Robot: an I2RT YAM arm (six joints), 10 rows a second.
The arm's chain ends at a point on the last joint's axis. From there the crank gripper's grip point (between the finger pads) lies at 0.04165 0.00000 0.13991 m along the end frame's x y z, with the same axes.
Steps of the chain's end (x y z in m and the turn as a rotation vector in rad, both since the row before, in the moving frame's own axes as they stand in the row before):
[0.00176, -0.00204, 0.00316, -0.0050, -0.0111, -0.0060]
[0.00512, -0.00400, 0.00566, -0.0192, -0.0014, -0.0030]
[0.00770, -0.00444, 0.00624, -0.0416, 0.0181, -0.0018]
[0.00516, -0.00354, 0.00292, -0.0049, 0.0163, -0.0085]
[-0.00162, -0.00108, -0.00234, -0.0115, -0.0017, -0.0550]
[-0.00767, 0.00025, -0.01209, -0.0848, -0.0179, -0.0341]
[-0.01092, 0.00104, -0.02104, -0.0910, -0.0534, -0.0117]
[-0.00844, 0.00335, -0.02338, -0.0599, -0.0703, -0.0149]
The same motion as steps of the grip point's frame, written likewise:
[0.00021, -0.00158, 0.00361, -0.0050, -0.0111, -0.0060]
[0.00493, -0.00144, 0.00569, -0.0192, -0.0014, -0.0030]
[0.01023, 0.00129, 0.00534, -0.0416, 0.0181, -0.0018]
[0.00744, -0.00322, 0.00222, -0.0049, 0.0163, -0.0085]
[-0.00188, -0.00175, -0.00227, -0.0115, -0.0017, -0.0550]
[-0.01000, 0.01075, -0.01181, -0.0848, -0.0179, -0.0341]
[-0.01836, 0.01341, -0.01958, -0.0910, -0.0534, -0.0117]
[-0.01831, 0.01126, -0.02103, -0.0599, -0.0703, -0.0149]

